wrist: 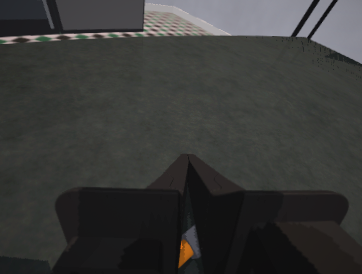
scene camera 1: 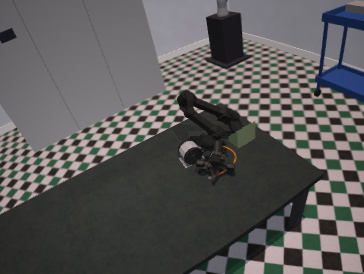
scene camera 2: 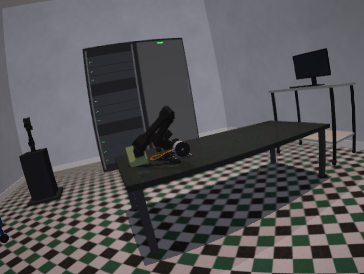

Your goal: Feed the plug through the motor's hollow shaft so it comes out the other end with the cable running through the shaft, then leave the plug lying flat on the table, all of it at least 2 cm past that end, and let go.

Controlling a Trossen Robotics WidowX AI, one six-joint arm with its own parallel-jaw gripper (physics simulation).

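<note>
The motor, a white cylinder with a dark round end, rests on a pale base on the table. The orange cable curves beside it, next to the arm. Its orange end and part of the grey plug show through the narrow gap between the fingers in the wrist view; the fingers hide the rest of the plug. My gripper is shut with its fingertips together and nothing held, low over the table beside the motor. Whether any cable lies in the shaft cannot be seen.
A light green block stands on the dark table by the arm's base. The arm reaches over the table past the motor. The table's near corner lies beyond the cable side.
</note>
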